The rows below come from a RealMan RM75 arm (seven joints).
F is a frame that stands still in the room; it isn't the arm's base.
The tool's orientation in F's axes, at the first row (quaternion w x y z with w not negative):
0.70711 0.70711 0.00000 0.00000
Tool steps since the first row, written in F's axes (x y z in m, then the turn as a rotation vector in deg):
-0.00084 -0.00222 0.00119 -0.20 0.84 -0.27
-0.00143 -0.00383 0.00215 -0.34 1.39 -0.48
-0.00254 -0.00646 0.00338 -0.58 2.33 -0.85
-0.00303 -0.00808 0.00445 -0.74 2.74 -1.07
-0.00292 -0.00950 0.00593 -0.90 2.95 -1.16
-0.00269 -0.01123 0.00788 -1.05 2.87 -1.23
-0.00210 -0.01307 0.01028 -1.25 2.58 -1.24
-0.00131 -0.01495 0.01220 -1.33 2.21 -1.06
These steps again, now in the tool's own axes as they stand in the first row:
-0.00084 0.00119 0.00222 -0.20 -0.27 -0.84
-0.00143 0.00215 0.00383 -0.34 -0.48 -1.39
-0.00254 0.00338 0.00646 -0.58 -0.85 -2.33
-0.00303 0.00445 0.00808 -0.74 -1.07 -2.74
-0.00292 0.00593 0.00950 -0.90 -1.16 -2.95
-0.00269 0.00788 0.01123 -1.05 -1.23 -2.87
-0.00210 0.01028 0.01307 -1.25 -1.24 -2.58
-0.00131 0.01220 0.01495 -1.33 -1.06 -2.21

